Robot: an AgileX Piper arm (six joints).
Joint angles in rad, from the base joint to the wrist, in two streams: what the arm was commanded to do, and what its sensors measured. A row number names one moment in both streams.
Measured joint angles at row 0:
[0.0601 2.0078 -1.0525 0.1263 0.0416 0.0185]
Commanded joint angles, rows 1 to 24:
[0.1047 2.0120 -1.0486 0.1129 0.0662 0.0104]
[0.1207 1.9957 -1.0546 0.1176 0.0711 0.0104]
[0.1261 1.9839 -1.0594 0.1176 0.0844 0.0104]
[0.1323 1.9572 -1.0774 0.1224 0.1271 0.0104]
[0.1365 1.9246 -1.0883 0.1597 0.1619 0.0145]
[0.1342 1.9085 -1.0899 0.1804 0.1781 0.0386]
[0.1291 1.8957 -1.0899 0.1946 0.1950 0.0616]
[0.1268 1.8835 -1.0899 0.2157 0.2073 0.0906]
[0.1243 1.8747 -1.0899 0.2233 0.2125 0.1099]
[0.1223 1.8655 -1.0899 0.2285 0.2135 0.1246]
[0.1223 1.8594 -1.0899 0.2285 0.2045 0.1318]
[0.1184 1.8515 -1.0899 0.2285 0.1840 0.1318]
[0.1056 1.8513 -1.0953 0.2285 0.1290 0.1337]
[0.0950 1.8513 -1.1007 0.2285 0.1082 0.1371]
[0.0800 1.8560 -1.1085 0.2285 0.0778 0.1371]
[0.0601 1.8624 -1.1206 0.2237 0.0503 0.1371]
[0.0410 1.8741 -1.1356 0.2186 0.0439 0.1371]
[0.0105 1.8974 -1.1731 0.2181 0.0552 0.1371]
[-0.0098 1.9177 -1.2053 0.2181 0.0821 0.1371]
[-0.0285 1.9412 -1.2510 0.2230 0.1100 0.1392]
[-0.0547 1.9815 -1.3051 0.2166 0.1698 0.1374]
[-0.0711 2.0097 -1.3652 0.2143 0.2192 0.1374]
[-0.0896 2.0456 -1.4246 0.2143 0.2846 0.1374]
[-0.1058 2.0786 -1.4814 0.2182 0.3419 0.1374]
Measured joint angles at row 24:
[-0.0437 1.9668 -1.3000 0.2224 0.1525 0.1373]
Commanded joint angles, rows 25 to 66:
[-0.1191 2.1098 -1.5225 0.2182 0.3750 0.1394]
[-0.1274 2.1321 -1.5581 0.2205 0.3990 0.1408]
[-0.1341 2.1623 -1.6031 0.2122 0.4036 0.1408]
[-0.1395 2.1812 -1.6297 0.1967 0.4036 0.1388]
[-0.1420 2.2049 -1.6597 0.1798 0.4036 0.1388]
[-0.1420 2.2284 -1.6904 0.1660 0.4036 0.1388]
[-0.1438 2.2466 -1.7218 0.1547 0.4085 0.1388]
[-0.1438 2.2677 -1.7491 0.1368 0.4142 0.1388]
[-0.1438 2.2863 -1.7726 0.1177 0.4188 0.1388]
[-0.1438 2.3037 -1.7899 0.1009 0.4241 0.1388]
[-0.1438 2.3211 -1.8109 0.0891 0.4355 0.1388]
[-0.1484 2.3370 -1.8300 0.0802 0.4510 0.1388]
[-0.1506 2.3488 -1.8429 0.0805 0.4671 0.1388]
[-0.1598 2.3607 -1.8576 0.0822 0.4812 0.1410]
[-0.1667 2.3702 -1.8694 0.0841 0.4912 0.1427]
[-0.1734 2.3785 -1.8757 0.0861 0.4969 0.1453]
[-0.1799 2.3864 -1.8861 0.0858 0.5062 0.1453]
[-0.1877 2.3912 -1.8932 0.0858 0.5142 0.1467]
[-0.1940 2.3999 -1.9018 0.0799 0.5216 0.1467]
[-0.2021 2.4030 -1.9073 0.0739 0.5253 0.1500]
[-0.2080 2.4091 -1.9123 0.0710 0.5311 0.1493]
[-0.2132 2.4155 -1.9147 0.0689 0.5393 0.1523]
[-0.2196 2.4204 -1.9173 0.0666 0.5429 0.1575]
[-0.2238 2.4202 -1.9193 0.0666 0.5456 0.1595]
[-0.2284 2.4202 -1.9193 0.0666 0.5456 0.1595]
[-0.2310 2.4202 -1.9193 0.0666 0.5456 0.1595]
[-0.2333 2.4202 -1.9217 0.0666 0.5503 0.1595]
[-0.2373 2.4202 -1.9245 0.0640 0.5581 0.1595]
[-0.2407 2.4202 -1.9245 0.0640 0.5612 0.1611]
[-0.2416 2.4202 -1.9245 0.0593 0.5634 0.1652]
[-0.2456 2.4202 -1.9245 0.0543 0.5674 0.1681]
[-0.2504 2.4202 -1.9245 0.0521 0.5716 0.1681]
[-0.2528 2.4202 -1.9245 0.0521 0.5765 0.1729]
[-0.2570 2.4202 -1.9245 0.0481 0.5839 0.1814]
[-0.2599 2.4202 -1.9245 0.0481 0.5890 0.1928]
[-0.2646 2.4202 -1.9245 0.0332 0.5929 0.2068]
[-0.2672 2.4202 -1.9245 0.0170 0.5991 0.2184]
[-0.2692 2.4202 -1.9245 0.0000 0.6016 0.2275]
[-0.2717 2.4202 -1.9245 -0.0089 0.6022 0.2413]
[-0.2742 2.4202 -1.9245 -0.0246 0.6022 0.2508]
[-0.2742 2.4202 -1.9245 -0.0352 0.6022 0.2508]
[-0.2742 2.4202 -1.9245 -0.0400 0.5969 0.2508]
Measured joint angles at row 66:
[-0.2655 2.4177 -1.9219 0.0070 0.5929 0.2318]
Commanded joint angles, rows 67 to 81:
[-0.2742 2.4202 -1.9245 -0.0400 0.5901 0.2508]
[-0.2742 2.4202 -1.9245 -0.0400 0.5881 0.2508]
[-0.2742 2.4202 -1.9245 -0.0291 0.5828 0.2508]
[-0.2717 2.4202 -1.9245 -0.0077 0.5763 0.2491]
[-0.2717 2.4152 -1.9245 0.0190 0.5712 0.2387]
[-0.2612 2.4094 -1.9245 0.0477 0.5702 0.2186]
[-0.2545 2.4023 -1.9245 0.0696 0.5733 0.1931]
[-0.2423 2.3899 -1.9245 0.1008 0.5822 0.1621]
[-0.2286 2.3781 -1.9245 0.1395 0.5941 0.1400]
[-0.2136 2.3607 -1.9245 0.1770 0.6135 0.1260]
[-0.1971 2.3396 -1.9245 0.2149 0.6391 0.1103]
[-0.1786 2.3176 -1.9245 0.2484 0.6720 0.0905]
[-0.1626 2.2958 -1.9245 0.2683 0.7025 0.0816]
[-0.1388 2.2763 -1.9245 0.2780 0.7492 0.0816]
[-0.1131 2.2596 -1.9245 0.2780 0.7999 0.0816]
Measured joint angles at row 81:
[-0.1926 2.3487 -1.9219 0.2090 0.6624 0.1196]
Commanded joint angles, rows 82 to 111:
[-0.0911 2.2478 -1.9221 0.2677 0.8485 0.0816]
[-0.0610 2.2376 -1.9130 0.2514 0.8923 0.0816]
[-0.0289 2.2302 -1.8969 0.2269 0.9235 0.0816]
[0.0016 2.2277 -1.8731 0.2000 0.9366 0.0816]
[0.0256 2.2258 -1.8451 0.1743 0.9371 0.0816]
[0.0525 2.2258 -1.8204 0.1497 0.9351 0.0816]
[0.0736 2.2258 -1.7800 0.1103 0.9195 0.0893]
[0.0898 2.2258 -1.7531 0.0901 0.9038 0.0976]
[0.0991 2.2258 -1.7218 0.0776 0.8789 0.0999]
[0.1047 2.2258 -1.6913 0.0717 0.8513 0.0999]
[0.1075 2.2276 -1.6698 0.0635 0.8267 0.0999]
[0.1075 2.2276 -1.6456 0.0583 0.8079 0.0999]
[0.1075 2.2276 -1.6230 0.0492 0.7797 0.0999]
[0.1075 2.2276 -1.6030 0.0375 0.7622 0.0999]
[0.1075 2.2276 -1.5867 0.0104 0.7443 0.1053]
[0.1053 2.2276 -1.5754 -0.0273 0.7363 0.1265]
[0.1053 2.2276 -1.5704 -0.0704 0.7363 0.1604]
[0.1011 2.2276 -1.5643 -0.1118 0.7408 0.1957]
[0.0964 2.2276 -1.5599 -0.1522 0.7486 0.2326]
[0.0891 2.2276 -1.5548 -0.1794 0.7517 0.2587]
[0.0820 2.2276 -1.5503 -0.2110 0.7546 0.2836]
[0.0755 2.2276 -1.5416 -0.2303 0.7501 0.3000]
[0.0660 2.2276 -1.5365 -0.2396 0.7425 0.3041]
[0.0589 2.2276 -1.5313 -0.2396 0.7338 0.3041]
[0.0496 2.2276 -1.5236 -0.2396 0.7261 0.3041]
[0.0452 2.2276 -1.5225 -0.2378 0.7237 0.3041]
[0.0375 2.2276 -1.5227 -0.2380 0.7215 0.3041]
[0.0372 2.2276 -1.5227 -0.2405 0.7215 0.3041]
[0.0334 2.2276 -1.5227 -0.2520 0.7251 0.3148]
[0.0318 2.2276 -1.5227 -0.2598 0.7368 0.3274]
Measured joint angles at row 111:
[0.0532 2.2256 -1.5350 -0.2071 0.7181 0.3008]
